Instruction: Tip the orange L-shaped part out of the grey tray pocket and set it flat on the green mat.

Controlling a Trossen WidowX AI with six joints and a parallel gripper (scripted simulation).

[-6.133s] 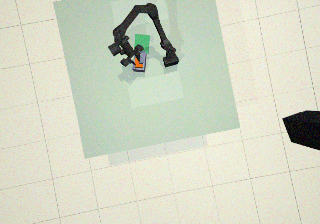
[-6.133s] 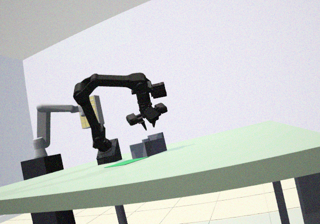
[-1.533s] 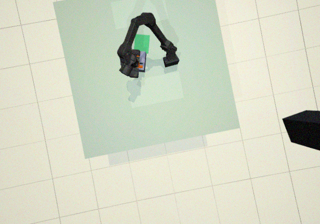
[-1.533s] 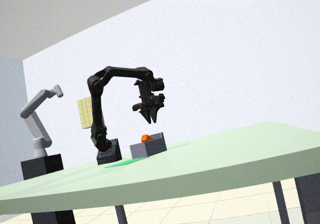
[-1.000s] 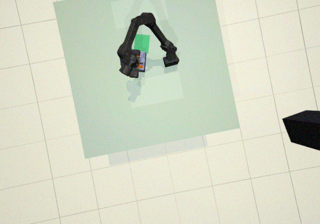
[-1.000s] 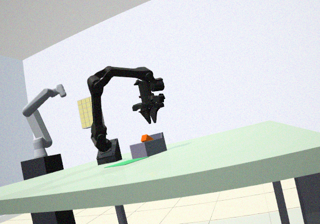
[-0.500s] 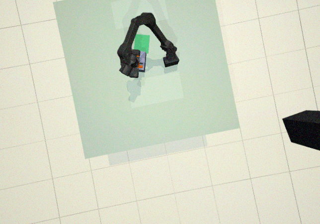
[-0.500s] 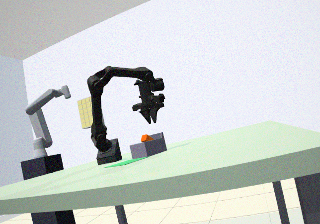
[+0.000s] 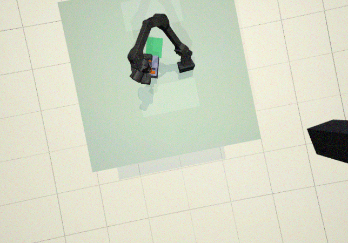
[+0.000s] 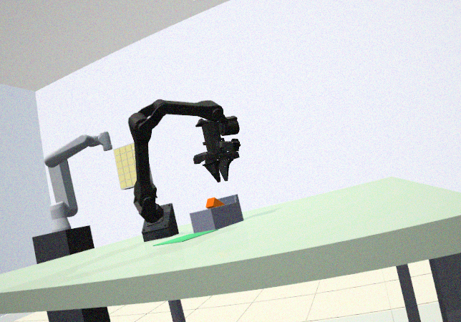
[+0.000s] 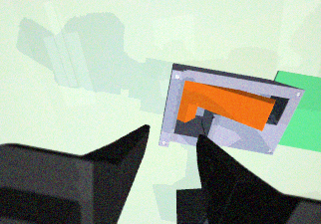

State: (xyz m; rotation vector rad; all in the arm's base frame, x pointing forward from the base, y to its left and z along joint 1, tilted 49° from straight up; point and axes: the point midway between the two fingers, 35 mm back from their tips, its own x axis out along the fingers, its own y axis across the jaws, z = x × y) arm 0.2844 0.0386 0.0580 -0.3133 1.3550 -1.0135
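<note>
My gripper tip is 20 mm past the orange L-shaped part, 40 mm to the left of it and 100 mm above it. Round my gripper tip: green mat 100 mm behind, 200 mm to the right, 160 mm below.
</note>
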